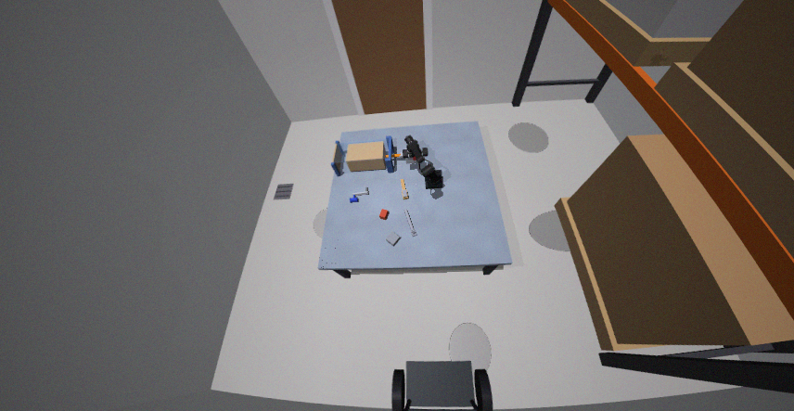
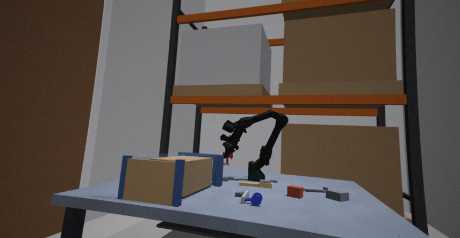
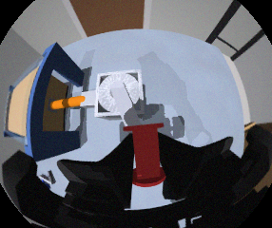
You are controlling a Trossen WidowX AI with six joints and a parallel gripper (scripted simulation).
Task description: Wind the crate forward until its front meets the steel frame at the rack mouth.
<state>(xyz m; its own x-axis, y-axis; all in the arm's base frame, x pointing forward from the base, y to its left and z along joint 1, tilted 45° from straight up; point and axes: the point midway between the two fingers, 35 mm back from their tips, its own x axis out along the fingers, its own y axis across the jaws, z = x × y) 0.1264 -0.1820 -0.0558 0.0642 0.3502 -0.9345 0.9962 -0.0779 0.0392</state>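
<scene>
Now: the winch handle 1 cm ahead of my gripper tip, 2 cm to the right of it and 3 cm below it. Round my gripper tip: blue frame: 19 cm ahead, 9 cm to the right, 3 cm below; then red knob: 2 cm to the left; then grey winch: 2 cm ahead, 9 cm to the right, 10 cm below.
</scene>
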